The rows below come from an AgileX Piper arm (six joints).
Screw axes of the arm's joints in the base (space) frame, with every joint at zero. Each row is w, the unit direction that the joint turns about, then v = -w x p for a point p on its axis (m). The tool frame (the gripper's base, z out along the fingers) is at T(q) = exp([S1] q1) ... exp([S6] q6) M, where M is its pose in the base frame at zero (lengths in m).
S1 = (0, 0, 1, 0, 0, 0)
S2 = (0, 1, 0, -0.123, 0, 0)
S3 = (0, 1, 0, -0.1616, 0, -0.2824)
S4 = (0.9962, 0, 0.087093, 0, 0.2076, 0)
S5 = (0, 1, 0, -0.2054, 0, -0.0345)
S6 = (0.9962, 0, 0.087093, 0, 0.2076, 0)
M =
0.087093 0 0.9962 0.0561
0 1 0 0
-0.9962 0 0.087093 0.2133
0 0 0 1
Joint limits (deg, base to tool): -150..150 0..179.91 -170..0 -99.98..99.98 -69.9..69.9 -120..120
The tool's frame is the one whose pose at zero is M.
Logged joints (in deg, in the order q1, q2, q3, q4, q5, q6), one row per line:
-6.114, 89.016, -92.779, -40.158, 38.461, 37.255
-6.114, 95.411, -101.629, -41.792, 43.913, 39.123
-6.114, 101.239, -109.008, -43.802, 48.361, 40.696
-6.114, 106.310, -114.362, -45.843, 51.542, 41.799
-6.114, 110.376, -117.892, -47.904, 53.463, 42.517
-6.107, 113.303, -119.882, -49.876, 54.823, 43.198
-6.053, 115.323, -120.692, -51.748, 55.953, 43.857
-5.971, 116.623, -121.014, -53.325, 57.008, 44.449
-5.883, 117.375, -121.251, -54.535, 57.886, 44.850
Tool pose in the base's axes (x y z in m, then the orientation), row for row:
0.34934, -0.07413, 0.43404, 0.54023, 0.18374, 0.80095, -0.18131
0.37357, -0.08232, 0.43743, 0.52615, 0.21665, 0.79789, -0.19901
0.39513, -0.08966, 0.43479, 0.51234, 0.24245, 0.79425, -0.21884
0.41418, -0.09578, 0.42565, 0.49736, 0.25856, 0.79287, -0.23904
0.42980, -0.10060, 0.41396, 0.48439, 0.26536, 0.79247, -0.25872
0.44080, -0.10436, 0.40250, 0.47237, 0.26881, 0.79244, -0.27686
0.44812, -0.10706, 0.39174, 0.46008, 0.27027, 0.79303, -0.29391
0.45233, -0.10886, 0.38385, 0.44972, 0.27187, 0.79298, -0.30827
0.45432, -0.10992, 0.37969, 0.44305, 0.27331, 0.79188, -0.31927
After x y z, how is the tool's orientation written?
As a quaternion, w x y z.
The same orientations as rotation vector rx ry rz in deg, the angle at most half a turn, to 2 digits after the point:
25.02, 109.08, -24.69
29.68, 109.32, -27.27
33.42, 109.47, -30.16
35.87, 109.99, -33.16
37.02, 110.56, -36.10
37.70, 111.15, -38.83
38.12, 111.84, -41.45
38.52, 112.35, -43.68
38.84, 112.54, -45.37

